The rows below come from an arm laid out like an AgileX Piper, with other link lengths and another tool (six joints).
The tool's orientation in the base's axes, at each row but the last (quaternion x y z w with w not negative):
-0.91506, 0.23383, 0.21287, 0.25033
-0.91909, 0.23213, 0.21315, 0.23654
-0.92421, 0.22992, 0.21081, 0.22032
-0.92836, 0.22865, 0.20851, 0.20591
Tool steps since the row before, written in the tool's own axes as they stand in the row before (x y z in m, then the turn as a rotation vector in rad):
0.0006, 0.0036, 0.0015, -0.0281, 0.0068, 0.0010
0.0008, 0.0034, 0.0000, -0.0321, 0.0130, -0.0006
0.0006, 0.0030, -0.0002, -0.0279, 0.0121, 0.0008
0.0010, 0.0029, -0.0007, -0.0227, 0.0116, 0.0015
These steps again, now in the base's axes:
-0.0019, -0.0021, -0.0028, -0.0264, 0.0044, 0.0110
-0.0012, -0.0029, -0.0015, -0.0324, 0.0000, 0.0122
-0.0010, -0.0027, -0.0011, -0.0290, 0.0000, 0.0093
-0.0005, -0.0030, -0.0007, -0.0247, -0.0010, 0.0064

